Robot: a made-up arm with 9 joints. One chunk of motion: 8 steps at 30 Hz.
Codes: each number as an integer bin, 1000 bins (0 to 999) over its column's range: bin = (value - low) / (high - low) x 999, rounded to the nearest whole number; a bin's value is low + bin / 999 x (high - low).
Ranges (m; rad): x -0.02..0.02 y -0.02..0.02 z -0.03..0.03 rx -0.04..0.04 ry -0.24..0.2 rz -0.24..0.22
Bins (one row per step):
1: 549 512 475 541 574 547
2: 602 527 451 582 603 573
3: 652 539 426 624 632 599
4: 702 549 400 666 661 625
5: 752 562 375 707 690 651
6: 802 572 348 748 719 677
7: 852 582 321 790 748 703
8: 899 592 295 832 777 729
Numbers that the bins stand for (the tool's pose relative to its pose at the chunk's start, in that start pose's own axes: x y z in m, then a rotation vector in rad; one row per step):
1: 0.0020 0.0005 -0.0015 0.0033 0.0128 0.0119
2: 0.0041 0.0011 -0.0029 0.0066 0.0256 0.0238
3: 0.0061 0.0016 -0.0044 0.0100 0.0384 0.0358
4: 0.0081 0.0020 -0.0060 0.0133 0.0511 0.0478
5: 0.0101 0.0025 -0.0075 0.0166 0.0639 0.0598
6: 0.0121 0.0029 -0.0091 0.0199 0.0767 0.0717
7: 0.0141 0.0033 -0.0107 0.0233 0.0894 0.0837
8: 0.0160 0.0037 -0.0123 0.0266 0.1022 0.0957

